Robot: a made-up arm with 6 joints.
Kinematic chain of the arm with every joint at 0, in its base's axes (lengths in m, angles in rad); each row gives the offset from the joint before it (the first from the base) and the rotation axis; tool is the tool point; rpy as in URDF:
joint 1: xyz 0 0 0.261 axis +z
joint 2: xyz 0 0 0 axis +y
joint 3: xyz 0.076 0 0.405 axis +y
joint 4: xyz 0.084 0 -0.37 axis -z
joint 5: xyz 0 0 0 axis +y
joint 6: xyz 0.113 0 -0.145 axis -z
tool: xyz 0 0 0 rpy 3.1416 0 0
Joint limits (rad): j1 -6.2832..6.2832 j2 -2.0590..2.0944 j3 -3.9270..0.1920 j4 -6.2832..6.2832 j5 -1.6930..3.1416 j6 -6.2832..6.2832
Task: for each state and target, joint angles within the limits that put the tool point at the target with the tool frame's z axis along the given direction. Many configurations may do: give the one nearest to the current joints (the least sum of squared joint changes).
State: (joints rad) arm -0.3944 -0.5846 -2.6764 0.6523 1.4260 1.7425
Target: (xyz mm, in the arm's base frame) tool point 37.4 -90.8 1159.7 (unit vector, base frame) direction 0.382 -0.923 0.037
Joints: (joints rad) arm -1.1210 -0.3918 -2.4161 -0.0615 1.2007 1.7425
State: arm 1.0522 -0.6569 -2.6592 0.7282 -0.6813 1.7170
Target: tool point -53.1 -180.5 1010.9 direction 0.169 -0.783 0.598
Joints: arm 0.1532 -0.5839 -1.9390 1.2030 -1.0299 1.7170
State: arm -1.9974 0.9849 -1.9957 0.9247 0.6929 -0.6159
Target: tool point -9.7 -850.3 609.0 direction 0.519 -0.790 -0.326
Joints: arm -1.5782 0.6054 -2.1265 1.0710 0.6411 -0.6159
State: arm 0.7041 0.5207 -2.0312 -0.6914 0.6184 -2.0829
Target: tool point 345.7 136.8 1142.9 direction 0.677 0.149 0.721
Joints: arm 0.2068 0.1485 -2.5140 -0.5800 -0.0125 -2.0829
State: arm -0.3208 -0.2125 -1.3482 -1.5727 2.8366 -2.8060
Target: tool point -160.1 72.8 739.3 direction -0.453 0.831 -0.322
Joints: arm -1.1618 -1.0230 -0.9085 -1.9239 3.0507 -2.8060
